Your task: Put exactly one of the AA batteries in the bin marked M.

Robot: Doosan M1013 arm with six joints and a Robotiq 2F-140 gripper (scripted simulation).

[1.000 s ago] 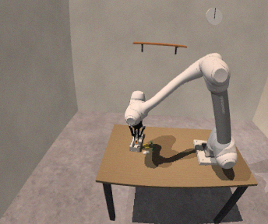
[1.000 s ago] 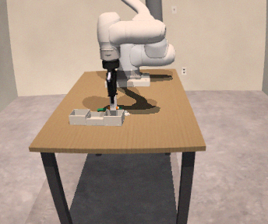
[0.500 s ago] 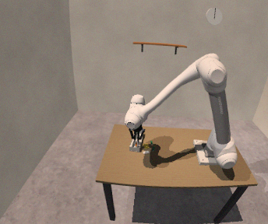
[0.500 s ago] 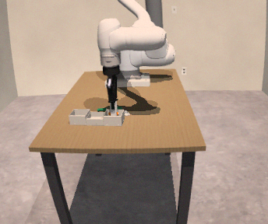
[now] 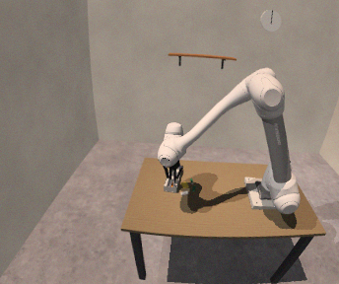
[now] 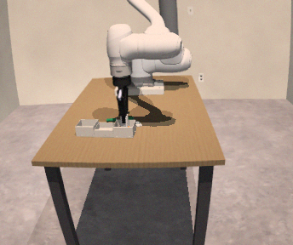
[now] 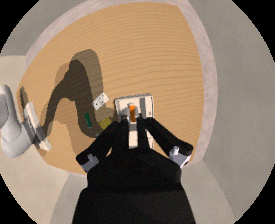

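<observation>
Now: hand 30 mm above the orange-and-white AA battery. The rest, counted from my hand: small white piece (80 mm behind, 40 mm to the left, 40 mm below); then yellow block (80 mm behind, 40 mm to the right, 40 mm below); then grey bin row (80 mm to the right, 30 mm below).
</observation>
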